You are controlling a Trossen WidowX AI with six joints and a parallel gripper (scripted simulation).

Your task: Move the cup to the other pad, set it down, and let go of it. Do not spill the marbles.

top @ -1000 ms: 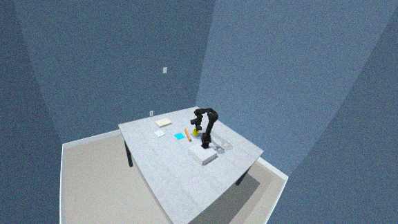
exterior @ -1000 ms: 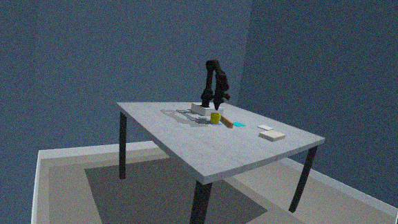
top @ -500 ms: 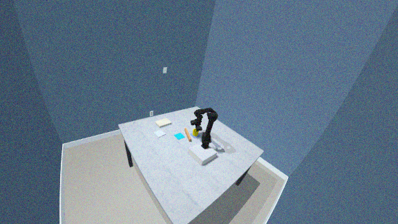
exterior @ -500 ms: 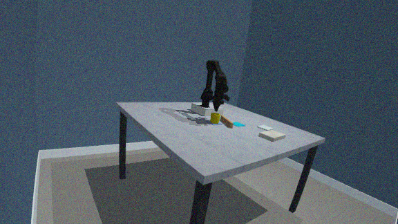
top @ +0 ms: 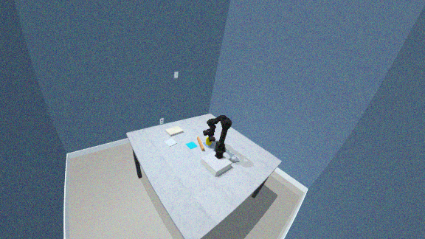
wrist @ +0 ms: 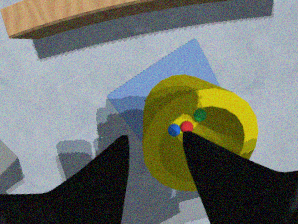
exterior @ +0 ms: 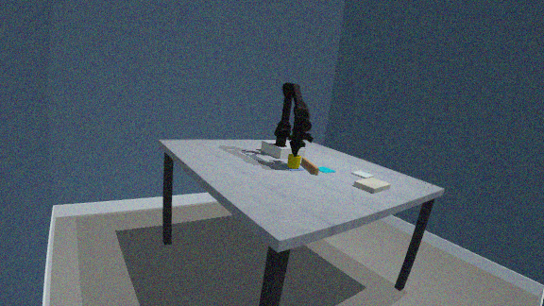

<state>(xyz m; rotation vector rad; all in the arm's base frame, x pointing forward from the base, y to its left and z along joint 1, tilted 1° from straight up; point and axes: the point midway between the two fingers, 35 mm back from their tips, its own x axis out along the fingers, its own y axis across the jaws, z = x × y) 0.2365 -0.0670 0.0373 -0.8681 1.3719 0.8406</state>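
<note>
The yellow cup lies 20 mm ahead of my gripper tip, 20 mm to the right of it and 30 mm below it. Also, from my gripper tip: white flat square: 220 mm ahead, 360 mm to the left, 60 mm below; brown wooden block: 50 mm ahead, 80 mm to the left, 50 mm below; blue pad: 20 mm ahead, 10 mm to the right, 70 mm below.
</note>
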